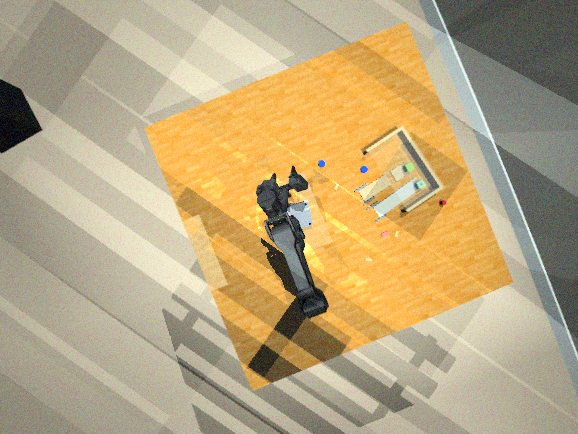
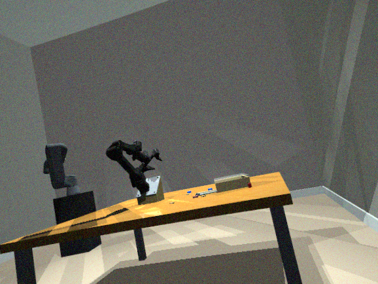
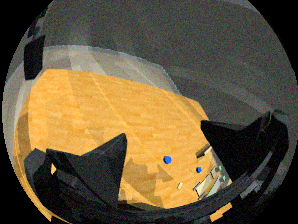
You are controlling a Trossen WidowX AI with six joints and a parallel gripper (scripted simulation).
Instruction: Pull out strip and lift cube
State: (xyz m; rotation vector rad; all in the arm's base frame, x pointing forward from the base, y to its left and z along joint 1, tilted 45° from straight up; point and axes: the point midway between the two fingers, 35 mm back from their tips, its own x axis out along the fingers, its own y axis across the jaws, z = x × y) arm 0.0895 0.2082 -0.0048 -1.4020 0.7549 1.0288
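Right now the pink piece is 28 cm ahead of my gripper tip, 43 cm to the right of it and 23 cm below it. The rest, counted from my gripper tip: tan piece: 19 cm ahead, 14 cm to the right, 23 cm below; red piece: 57 cm ahead, 44 cm to the right, 22 cm below.
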